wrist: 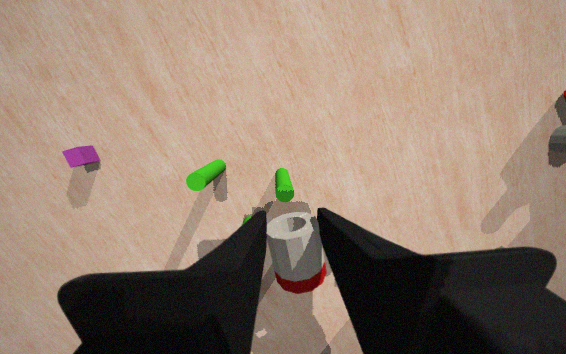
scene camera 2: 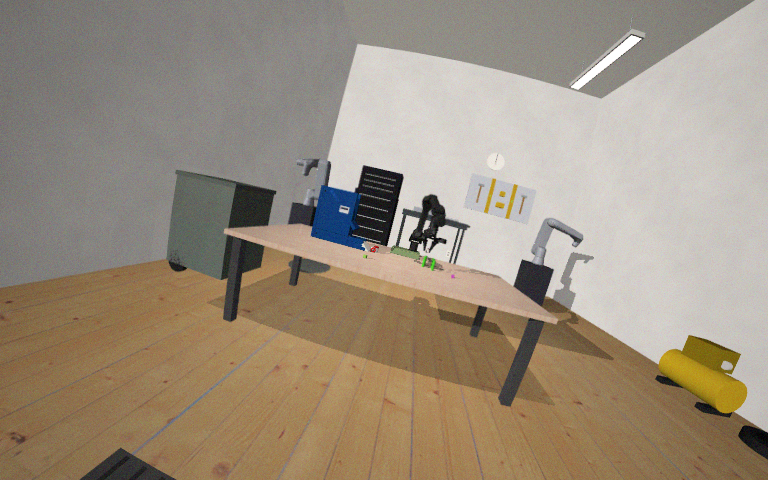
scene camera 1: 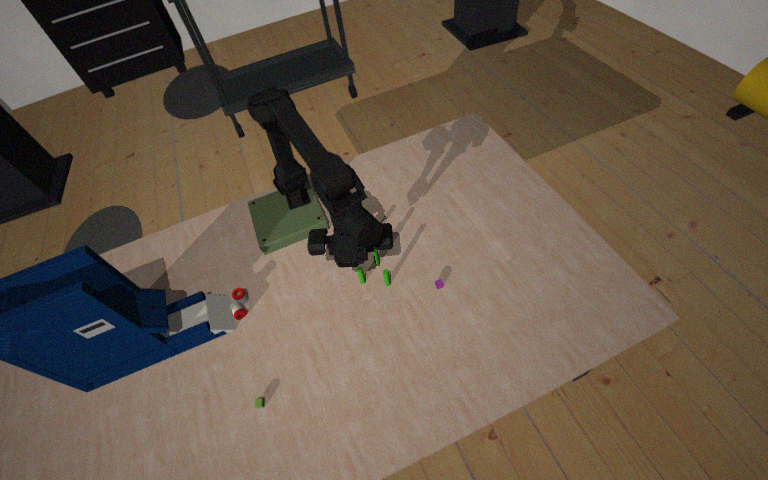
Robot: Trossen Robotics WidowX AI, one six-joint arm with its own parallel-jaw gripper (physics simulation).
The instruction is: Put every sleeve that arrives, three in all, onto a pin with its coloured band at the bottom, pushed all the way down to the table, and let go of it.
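Note:
Three bare green pins stand on the table: one nearer the feeder [scene camera 1: 361,276] [wrist: 284,185], one nearer the purple cube [scene camera 1: 386,277] [wrist: 206,175], and one nearer the arm's base [scene camera 1: 376,257] [wrist: 247,219], mostly behind a finger in the wrist view. My gripper [scene camera 1: 351,249] [scene camera 2: 433,243] [wrist: 291,216] is shut on a grey sleeve [wrist: 296,255], above the table beside the pins. The sleeve looks tilted; its plain hollow end points toward the feeder-side pin, its red band is at the other end. Two more red-banded sleeves [scene camera 1: 233,294] [scene camera 1: 240,318] are at the feeder's mouth.
The blue feeder [scene camera 1: 62,328] [scene camera 2: 335,220] stands on the table with its pale chute [scene camera 1: 220,311]. A purple cube [scene camera 1: 439,284] [scene camera 2: 453,276] [wrist: 80,156] lies beyond the pins. A yellow-green block [scene camera 1: 259,402] [scene camera 2: 365,256] lies farther out. The arm's green base plate [scene camera 1: 271,223] is behind the pins.

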